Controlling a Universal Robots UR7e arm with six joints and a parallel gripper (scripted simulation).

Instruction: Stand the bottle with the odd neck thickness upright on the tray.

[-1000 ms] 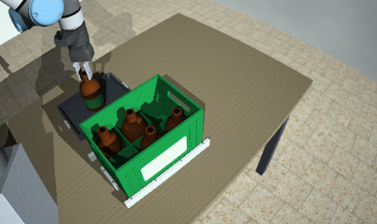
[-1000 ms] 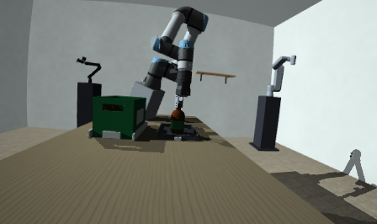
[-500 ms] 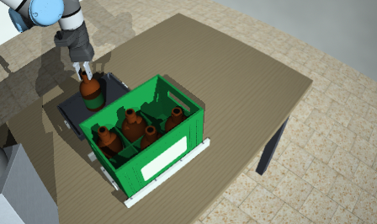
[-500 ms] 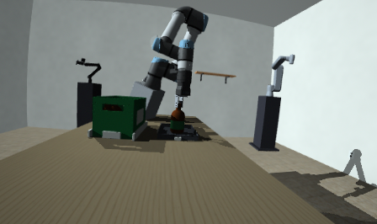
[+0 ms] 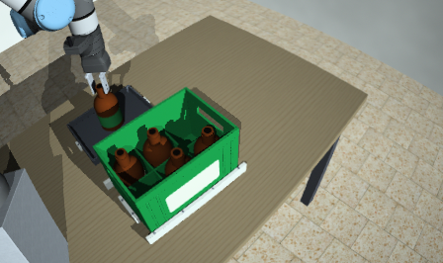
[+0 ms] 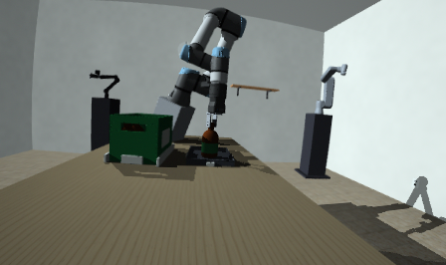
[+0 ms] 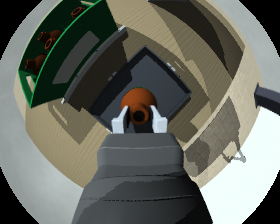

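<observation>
The dark grey tray is 150 mm below my hand. The rest, counted from my hand: crate (280 mm to the right, 70 mm below, 40 mm ahead).
</observation>
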